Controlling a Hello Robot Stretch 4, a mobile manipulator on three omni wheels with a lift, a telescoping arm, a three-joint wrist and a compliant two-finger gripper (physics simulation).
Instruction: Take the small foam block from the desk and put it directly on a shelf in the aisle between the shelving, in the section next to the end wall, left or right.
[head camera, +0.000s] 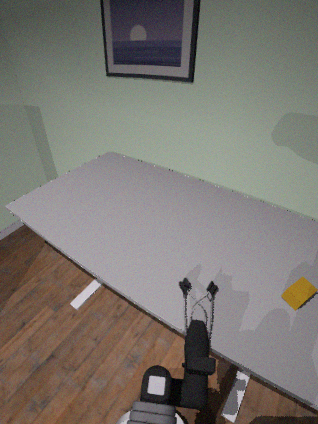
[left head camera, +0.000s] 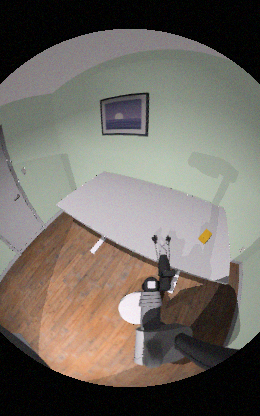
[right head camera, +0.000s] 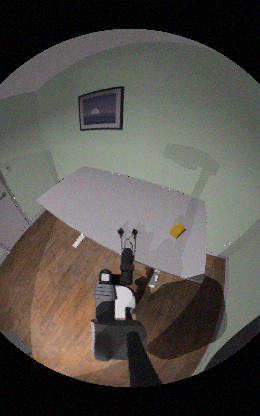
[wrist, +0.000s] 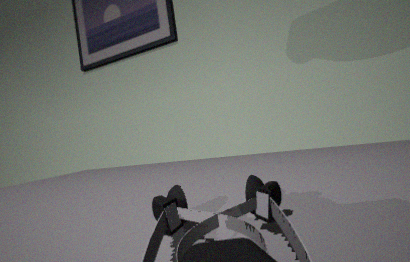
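Observation:
The small foam block is orange-yellow and lies on the right part of the grey desk. My gripper is open and empty, above the desk's front part, to the left of the block. The fingertips are apart from the block. The block does not show in the wrist view. The shelving and the aisle do not show in these views.
A green wall with a framed picture stands behind the desk. White desk feet rest on the wood floor. A door is at the far left.

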